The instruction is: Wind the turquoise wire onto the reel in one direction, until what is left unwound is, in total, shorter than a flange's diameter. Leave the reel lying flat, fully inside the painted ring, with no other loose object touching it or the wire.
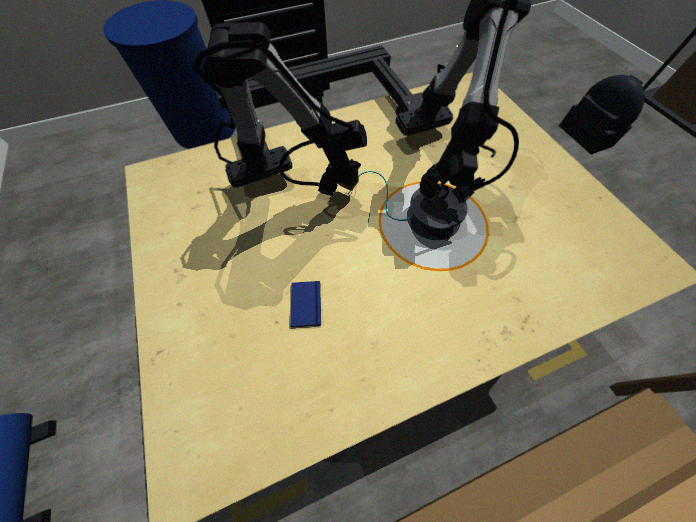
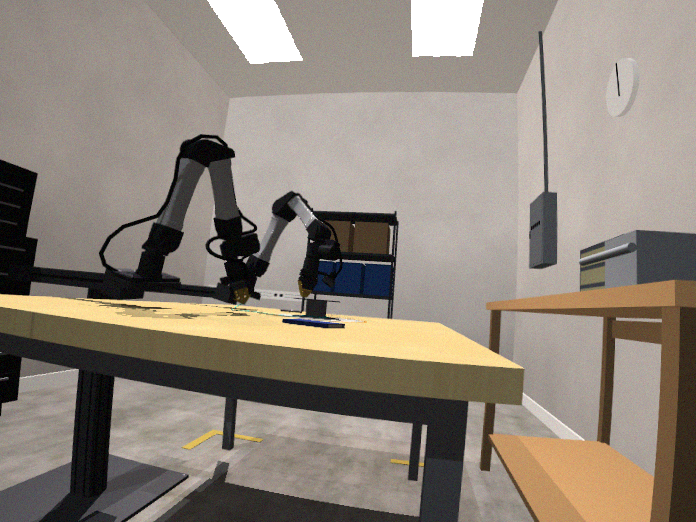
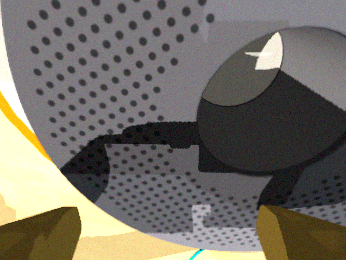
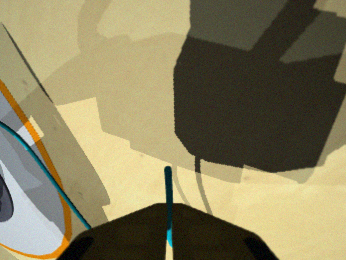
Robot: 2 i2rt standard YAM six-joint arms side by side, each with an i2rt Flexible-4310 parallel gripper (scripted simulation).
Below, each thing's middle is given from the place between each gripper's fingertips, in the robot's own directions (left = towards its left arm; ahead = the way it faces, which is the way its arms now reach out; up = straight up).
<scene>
I see the dark grey reel (image 1: 444,210) 5 cm below my left hand (image 1: 434,188), 5 cm ahead of it and 2 cm to the right of it. Round my left hand: blue notebook (image 1: 305,296) 49 cm to the right, 18 cm ahead, 7 cm below.
I see my right gripper (image 1: 352,189) 21 cm to the right of the dark grey reel and 19 cm short of it. Also, from my right hand: blue notebook (31 cm ahead, 26 cm to the right, 3 cm below).
</scene>
